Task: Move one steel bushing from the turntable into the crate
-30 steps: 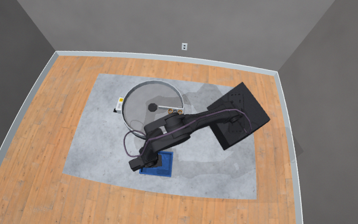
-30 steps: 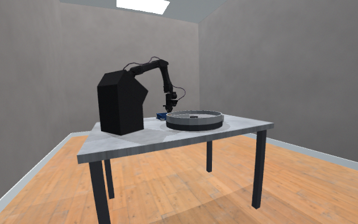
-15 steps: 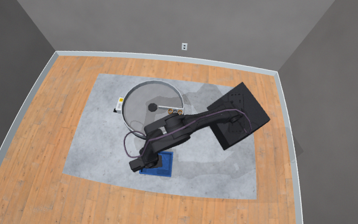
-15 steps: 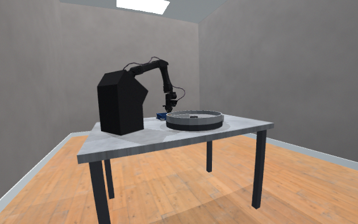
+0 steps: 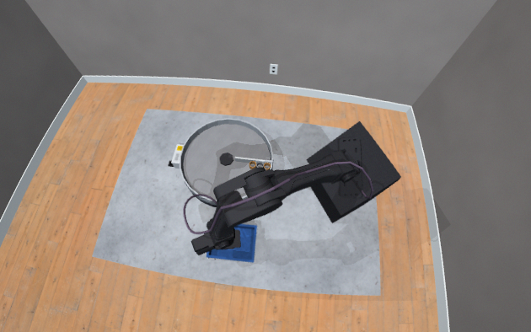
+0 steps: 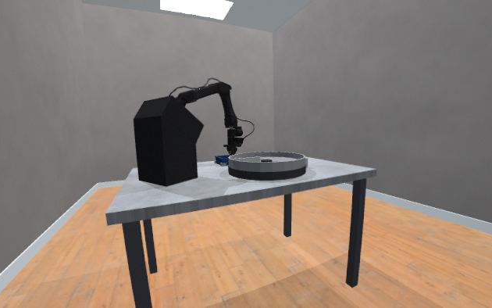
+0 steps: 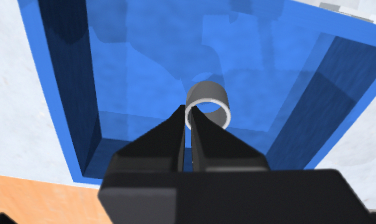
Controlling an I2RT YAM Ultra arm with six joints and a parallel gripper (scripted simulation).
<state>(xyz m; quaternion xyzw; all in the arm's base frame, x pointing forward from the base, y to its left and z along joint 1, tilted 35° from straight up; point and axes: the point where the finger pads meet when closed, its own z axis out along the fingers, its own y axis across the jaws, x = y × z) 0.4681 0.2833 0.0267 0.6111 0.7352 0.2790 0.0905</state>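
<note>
Right now the blue crate is 10 mm behind my hand and 10 mm below it. The rest, counted from my hand: round grey turntable 100 mm ahead, 350 mm to the right, 10 mm above.
</note>
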